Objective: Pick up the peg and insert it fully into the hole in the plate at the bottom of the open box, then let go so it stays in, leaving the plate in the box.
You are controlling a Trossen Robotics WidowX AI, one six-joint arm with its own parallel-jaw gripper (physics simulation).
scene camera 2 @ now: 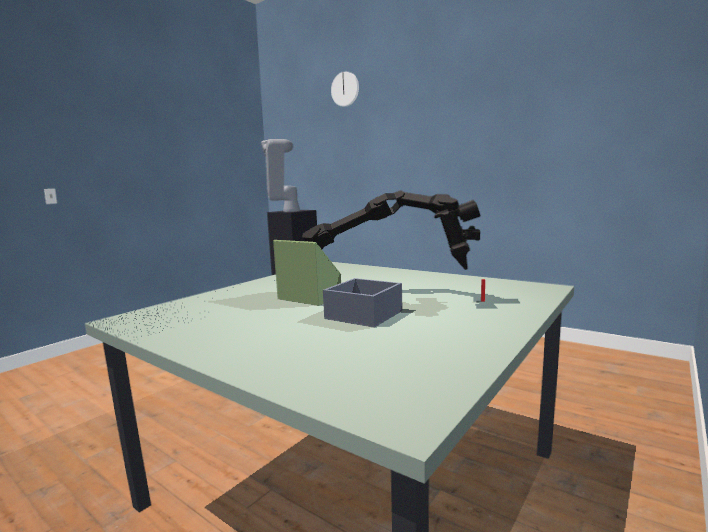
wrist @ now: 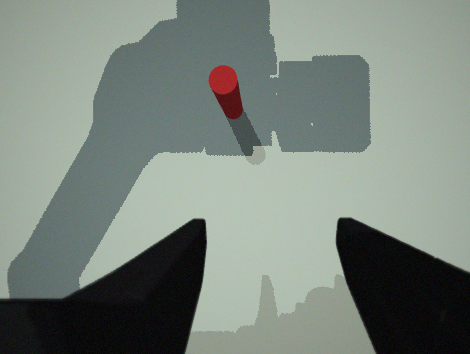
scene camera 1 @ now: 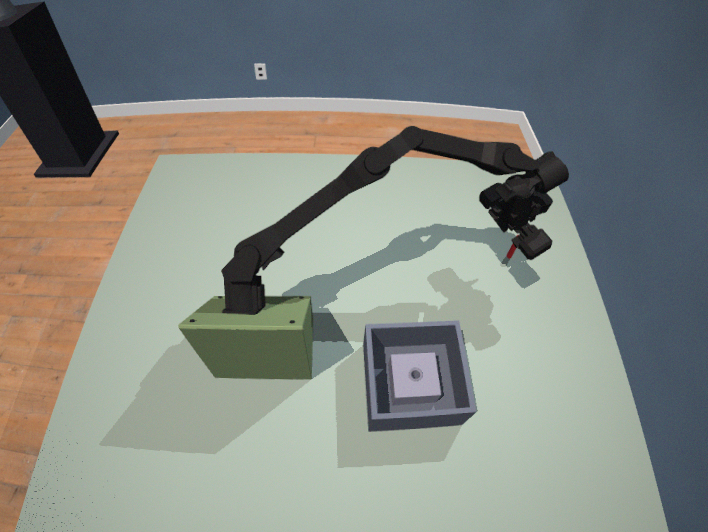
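Pixels of known places: gripper, between the fingertips: [scene camera 2: 465, 268] [wrist: 270, 230] [scene camera 1: 511, 238]; arm's base, origin of its link: [scene camera 2: 305, 256] [scene camera 1: 244, 309].
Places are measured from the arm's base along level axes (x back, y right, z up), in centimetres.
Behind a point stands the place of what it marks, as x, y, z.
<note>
The red peg [scene camera 1: 511, 251] {-59.5, -28.5, -13.5} [scene camera 2: 483, 290] {-60.1, -28.5, -12.2} [wrist: 223, 80] {-59.8, -29.0, -8.3} stands upright on the table, in the arm's shadow. My gripper [scene camera 2: 465, 267] {-55.2, -24.2, -3.7} [wrist: 270, 230] {-55.2, -24.2, -3.7} is open and points steeply down, above the table. In the wrist view the peg stands beyond the fingertips, a little left of the middle between them, not between the fingers. In scene camera 1 the gripper's fingers partly hide the peg. The pale plate [scene camera 1: 405, 386] {-30.8, 9.0, -10.5} with a round hole in its middle lies at the bottom of the open grey box [scene camera 1: 420, 414] {-32.9, 15.6, -6.5} [scene camera 2: 349, 308] {-34.4, 15.8, -11.4}. The box walls hide the plate in scene camera 2.
The green table top [scene camera 1: 532, 457] {-57.7, 21.8, -16.3} [scene camera 2: 343, 377] {-57.4, 46.4, -16.3} carries the box and a green base block [scene camera 1: 257, 354] {-3.2, 7.3, -3.3} [scene camera 2: 297, 273] {-2.9, 7.3, -5.0}, on which the arm is mounted. The box stands right of the block in scene camera 1. A dark pedestal [scene camera 1: 51, 85] stands on the floor off the table.
</note>
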